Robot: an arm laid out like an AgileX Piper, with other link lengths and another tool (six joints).
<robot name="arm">
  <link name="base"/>
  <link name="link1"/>
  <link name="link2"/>
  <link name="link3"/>
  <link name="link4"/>
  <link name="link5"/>
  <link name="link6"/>
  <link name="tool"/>
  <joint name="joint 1" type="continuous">
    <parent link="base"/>
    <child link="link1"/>
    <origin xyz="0 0 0.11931" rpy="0 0 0"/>
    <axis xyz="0 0 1"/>
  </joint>
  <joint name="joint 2" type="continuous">
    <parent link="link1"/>
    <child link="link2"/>
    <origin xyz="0 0 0" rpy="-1.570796 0 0"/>
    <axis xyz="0 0 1"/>
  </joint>
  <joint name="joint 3" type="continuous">
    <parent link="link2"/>
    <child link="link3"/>
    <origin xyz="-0.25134 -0.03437 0" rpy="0 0 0"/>
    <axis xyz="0 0 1"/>
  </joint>
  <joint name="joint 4" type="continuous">
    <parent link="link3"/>
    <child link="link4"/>
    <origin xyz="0.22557 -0.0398 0" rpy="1.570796 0 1.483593"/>
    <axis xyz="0 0 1"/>
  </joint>
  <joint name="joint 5" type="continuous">
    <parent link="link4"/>
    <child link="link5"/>
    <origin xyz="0 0 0" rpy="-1.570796 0 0"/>
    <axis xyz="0 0 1"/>
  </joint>
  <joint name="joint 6" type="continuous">
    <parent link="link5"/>
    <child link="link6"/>
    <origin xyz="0 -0.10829 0" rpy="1.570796 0 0"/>
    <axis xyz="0 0 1"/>
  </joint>
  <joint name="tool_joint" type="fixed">
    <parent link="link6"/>
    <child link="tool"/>
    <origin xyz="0.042 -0.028 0.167" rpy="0 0.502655 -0.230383"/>
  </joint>
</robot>
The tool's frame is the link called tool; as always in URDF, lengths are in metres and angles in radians. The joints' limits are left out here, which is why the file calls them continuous.
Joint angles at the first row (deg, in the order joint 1, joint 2, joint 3, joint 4, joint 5, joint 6):
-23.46, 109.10, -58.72, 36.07, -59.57, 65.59
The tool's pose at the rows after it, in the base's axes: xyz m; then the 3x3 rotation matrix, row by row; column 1 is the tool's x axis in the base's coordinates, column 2 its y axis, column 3 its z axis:
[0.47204 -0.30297 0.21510], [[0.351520 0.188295 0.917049], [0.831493 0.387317 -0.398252], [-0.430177 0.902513 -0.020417]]
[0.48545 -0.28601 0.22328], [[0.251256 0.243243 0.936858], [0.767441 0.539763 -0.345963], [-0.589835 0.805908 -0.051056]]
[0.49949 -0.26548 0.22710], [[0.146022 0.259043 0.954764], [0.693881 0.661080 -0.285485], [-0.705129 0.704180 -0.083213]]
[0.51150 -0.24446 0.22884], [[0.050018 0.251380 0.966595], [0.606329 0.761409 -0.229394], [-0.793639 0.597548 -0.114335]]
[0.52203 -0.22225 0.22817], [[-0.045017 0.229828 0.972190], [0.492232 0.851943 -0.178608], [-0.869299 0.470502 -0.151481]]
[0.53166 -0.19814 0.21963], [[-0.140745 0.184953 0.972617], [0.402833 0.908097 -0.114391], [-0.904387 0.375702 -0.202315]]
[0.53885 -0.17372 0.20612], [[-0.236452 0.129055 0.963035], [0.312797 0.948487 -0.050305], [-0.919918 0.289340 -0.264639]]
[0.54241 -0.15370 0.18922], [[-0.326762 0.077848 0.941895], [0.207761 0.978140 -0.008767], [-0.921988 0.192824 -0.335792]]
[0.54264 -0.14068 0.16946], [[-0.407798 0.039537 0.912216], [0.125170 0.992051 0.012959], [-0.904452 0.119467 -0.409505]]
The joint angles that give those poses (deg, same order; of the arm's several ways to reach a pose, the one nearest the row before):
-23.46, 109.10, -58.72, 29.80, -61.08, 59.18
-23.46, 109.10, -58.72, 22.54, -62.05, 53.20
-23.46, 109.10, -58.72, 15.15, -62.14, 49.16
-23.46, 109.10, -58.72, 8.11, -62.14, 45.80
-23.46, 109.10, -58.72, 0.86, -62.01, 41.98
-23.46, 109.10, -58.72, -6.35, -60.58, 40.70
-23.46, 109.10, -58.72, -13.74, -58.58, 40.25
-23.46, 109.10, -58.72, -20.61, -56.17, 38.93
-23.46, 109.10, -58.72, -26.09, -53.08, 38.13

